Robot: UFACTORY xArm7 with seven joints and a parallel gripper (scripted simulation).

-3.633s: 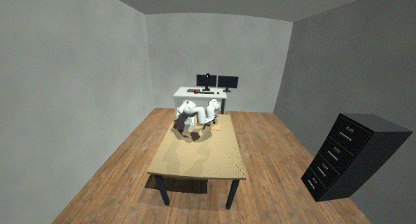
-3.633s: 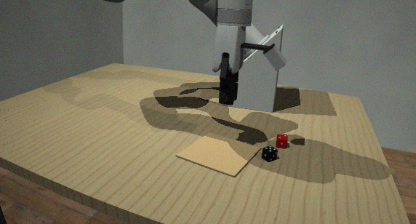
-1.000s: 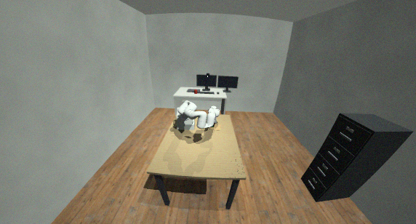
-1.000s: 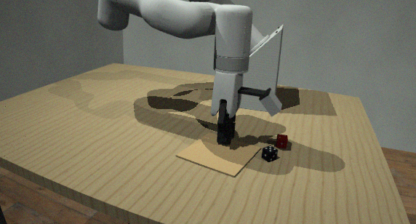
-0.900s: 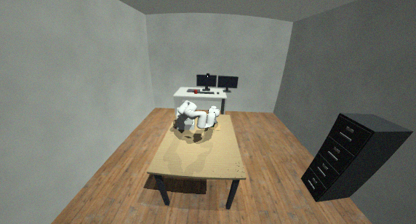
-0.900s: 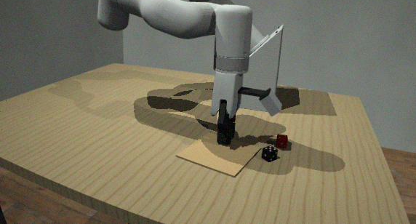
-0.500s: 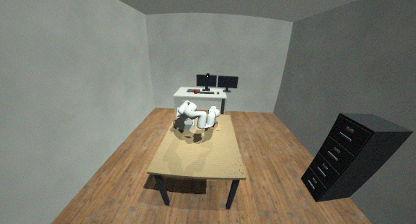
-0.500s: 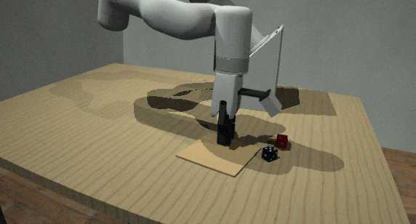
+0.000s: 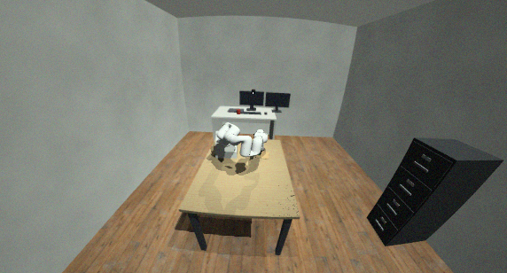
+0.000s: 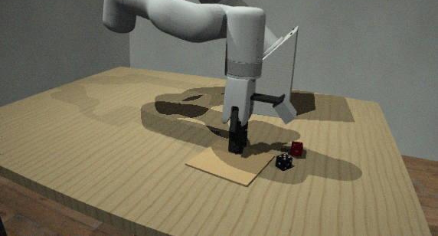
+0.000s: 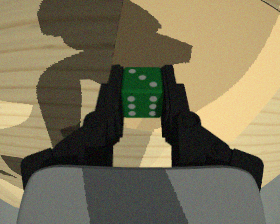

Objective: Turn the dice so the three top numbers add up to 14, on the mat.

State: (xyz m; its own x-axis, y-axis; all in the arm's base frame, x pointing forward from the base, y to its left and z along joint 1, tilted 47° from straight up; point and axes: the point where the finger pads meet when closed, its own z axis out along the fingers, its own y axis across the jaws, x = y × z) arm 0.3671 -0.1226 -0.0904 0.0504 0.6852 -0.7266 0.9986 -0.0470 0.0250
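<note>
The green die lies 1 cm below my hand. The rest, counted from my hand: red die 3 cm behind, 13 cm to the left, 1 cm below; black die 4 cm ahead, 11 cm to the left, 1 cm below; tan mat 5 cm ahead, 2 cm below.
</note>
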